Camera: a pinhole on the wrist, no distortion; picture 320 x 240 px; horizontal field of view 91.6 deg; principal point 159.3 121.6 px. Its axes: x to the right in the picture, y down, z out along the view. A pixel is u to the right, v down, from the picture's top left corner.
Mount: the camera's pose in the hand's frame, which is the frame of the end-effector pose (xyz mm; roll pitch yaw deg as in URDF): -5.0 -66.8 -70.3 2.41 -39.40 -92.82
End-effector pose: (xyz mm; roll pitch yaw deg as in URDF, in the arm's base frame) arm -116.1 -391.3 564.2 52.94 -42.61 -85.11
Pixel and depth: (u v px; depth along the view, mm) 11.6 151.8 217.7
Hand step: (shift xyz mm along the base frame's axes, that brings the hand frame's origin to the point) 156.8 93.5 149.9
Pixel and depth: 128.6 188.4 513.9
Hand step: -25.4 130.8 459.8
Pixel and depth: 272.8 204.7 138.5
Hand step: -114.0 -46.2 54.5
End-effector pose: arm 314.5 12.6 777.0 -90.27 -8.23 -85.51
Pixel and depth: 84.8 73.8 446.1
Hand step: 125.4 92.2 -401.1
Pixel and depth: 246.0 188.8 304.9
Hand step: 285.4 -92.7 22.5
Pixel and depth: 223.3 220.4 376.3
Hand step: 342.9 -202.3 -16.5
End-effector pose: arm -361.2 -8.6 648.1 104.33 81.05 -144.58
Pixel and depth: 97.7 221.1 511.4
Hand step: -491.8 19.5 -266.6
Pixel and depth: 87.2 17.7 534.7
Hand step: -453.6 27.3 418.3
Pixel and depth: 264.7 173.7 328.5
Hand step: -100.9 308.6 -109.3
